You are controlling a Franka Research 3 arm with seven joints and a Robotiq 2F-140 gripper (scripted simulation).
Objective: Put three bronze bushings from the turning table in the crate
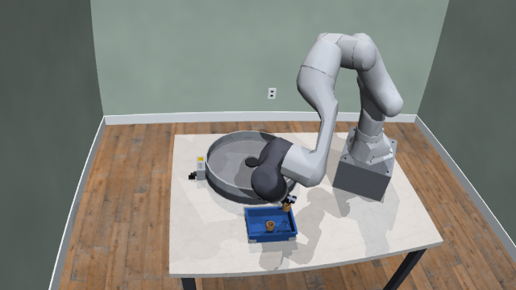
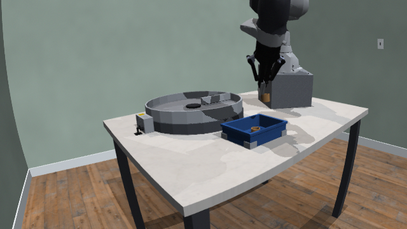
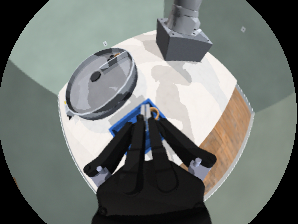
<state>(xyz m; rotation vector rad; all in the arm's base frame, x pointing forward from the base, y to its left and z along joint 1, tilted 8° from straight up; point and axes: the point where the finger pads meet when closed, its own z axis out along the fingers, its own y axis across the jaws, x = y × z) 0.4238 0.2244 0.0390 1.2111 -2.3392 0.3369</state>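
Now: the blue crate 140 mm below my hand and 30 mm ahead of it.
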